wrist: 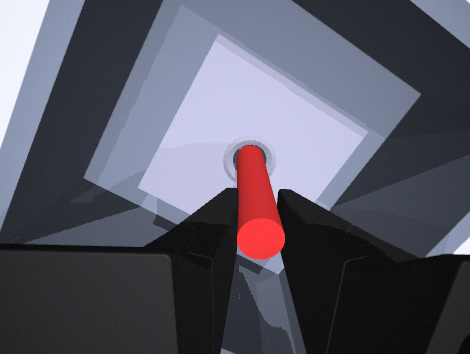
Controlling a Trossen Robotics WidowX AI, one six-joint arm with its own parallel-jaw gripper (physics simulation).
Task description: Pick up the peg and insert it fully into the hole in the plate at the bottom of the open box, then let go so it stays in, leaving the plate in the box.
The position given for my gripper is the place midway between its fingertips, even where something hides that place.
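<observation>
Red peg [260, 235] in sight. Dark box [100, 92]. Pale square plate [235, 99]. My gripper [257, 201] too.
</observation>
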